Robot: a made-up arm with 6 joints. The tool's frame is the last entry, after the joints.
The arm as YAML. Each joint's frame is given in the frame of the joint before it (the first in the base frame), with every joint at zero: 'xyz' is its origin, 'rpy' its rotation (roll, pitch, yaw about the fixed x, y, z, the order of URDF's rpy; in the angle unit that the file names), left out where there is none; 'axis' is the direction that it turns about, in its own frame. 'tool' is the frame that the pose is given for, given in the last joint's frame.
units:
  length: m
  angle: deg
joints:
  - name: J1
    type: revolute
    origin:
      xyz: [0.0, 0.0, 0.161]
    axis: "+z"
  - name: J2
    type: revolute
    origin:
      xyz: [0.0, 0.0, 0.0]
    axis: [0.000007, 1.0, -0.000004]
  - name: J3
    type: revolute
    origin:
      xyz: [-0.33, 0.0, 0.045]
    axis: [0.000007, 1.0, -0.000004]
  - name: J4
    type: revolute
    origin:
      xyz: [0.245, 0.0, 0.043]
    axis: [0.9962, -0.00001, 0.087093]
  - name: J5
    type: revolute
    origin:
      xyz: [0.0, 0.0, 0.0]
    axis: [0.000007, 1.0, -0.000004]
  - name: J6
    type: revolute
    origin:
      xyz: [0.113, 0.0, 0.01]
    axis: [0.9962, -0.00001, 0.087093]
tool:
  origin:
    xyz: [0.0, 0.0, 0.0]
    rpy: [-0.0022, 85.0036, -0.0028]
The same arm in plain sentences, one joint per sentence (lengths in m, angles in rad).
The arm has six revolute joints in a row. What follows holds with every joint at zero, and every direction is one of the base frame's. Joint 1 sits 0.161 m along +z from the base frame's origin and rotates about +z. Joint 2 sits at the same point as joint 1 and rotates about +y. Joint 3 sits 0.33 m along -x and 0.045 m along +z from joint 2 and rotates about +y. Joint 4 sits 0.245 m along +x and 0.043 m along +z from joint 3 and rotates about the direction (0.9962, 0, 0.0871). Joint 5 sits at the same point as joint 4 and rotates about +y. Joint 6 sits 0.113 m along +x and 0.01 m along +z from joint 5 and rotates about the direction (0.9962, 0, 0.0871). The tool frame, which is the frame that the pose is given for, sits at the same point as joint 6; its axes are the base frame's turned by roll 0, pitch 1.4836 and yaw 0 rad (as in URDF: about the fixed x, then y, then z).
